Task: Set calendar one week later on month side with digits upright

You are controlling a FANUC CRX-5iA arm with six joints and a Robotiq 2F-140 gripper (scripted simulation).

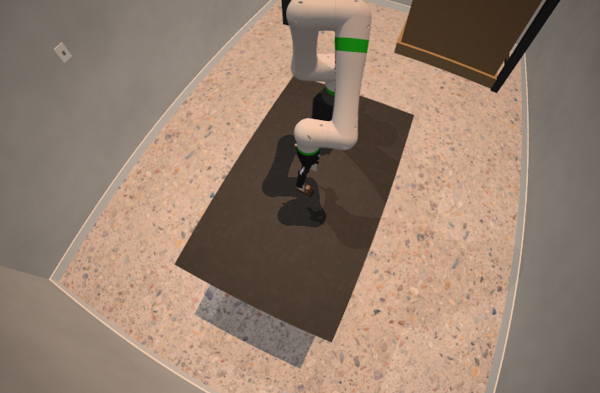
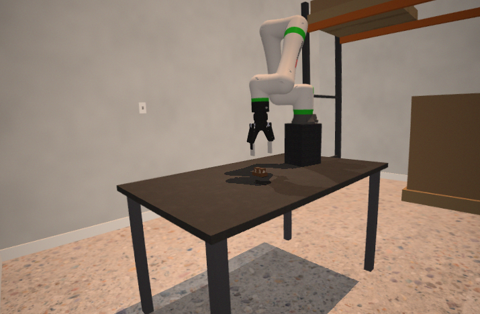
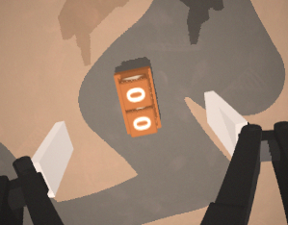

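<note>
My gripper is now 13 cm above the brown tray and 2 cm to the left of it.
</note>
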